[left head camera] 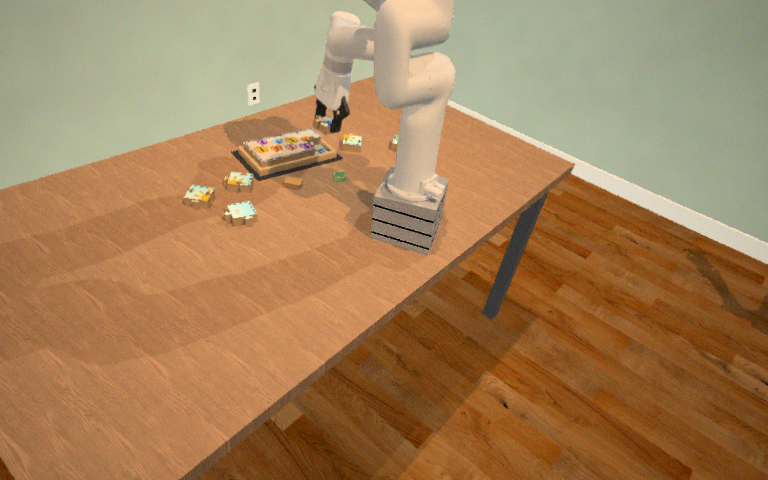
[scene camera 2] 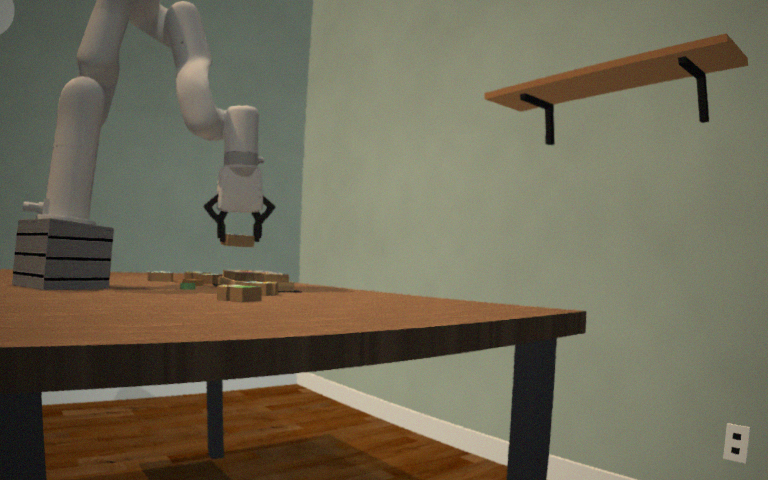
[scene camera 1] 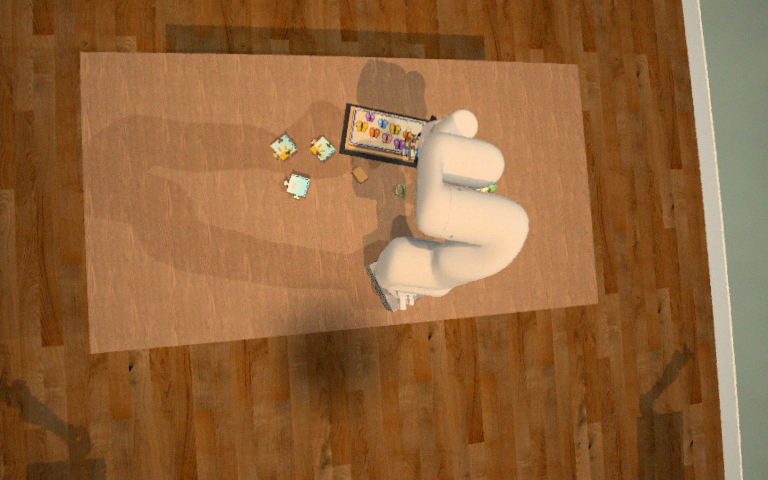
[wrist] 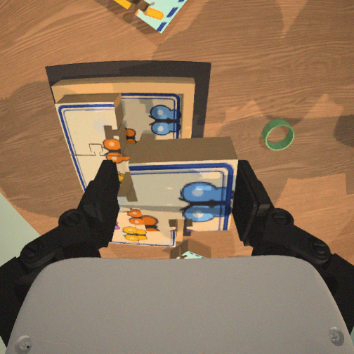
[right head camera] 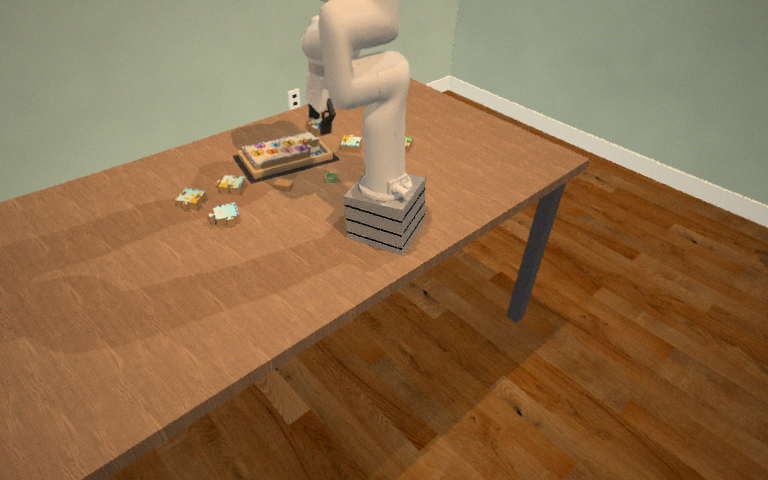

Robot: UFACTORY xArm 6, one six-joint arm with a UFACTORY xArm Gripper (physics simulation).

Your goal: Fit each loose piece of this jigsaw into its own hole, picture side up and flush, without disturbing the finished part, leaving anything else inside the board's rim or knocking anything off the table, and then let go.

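Seen in the pictures: gripper, fingertip midpoint: [left head camera: 327,124] [scene camera 2: 239,241] [right head camera: 319,127]; arm's base, link origin: [left head camera: 412,186] [scene camera 2: 65,223] [right head camera: 385,186].
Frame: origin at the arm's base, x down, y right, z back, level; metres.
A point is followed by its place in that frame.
My gripper [wrist: 175,178] [scene camera 2: 240,232] {x 0.022, y 0.063, z -0.375 m} is shut on a cream corner piece [wrist: 200,195] [scene camera 2: 239,241] {x 0.022, y 0.085, z -0.367 m} [left head camera: 322,122] {x 0.010, y 0.044, z -0.375 m} with a blue butterfly. The piece is picture side up, roughly level, in the air near the right end of the board [wrist: 125,86] [left head camera: 271,168] {x 0.112, y -0.119, z -0.392 m} [right head camera: 271,171] {x 0.119, y -0.100, z -0.389 m}. The finished part [wrist: 82,125] [left head camera: 277,146] {x 0.092, y -0.054, z -0.449 m} [scene camera 1: 380,129] {x 0.092, y -0.043, z -0.453 m} stands thick inside the board's rim, its top covered with butterflies. Beside it, at the board's right end, lies a lower recess [wrist: 145,107] with a blue butterfly printed on its floor. The held piece hides part of that recess in the wrist view.
Mint-coloured pieces [scene camera 1: 283,147] {x 0.107, y -0.338, z -0.392 m} [scene camera 1: 322,148] {x 0.106, y -0.222, z -0.392 m} [scene camera 1: 297,185] {x 0.106, y -0.298, z -0.277 m} lie left of the board. Two more [left head camera: 351,141] {x 0.106, y 0.169, z -0.372 m} [right head camera: 408,142] {x 0.113, y 0.326, z -0.272 m} lie to its right. A brown block [scene camera 1: 359,174] {x 0.116, y -0.108, z -0.315 m} and a green ring [wrist: 278,123] lie on the robot's side of the board.
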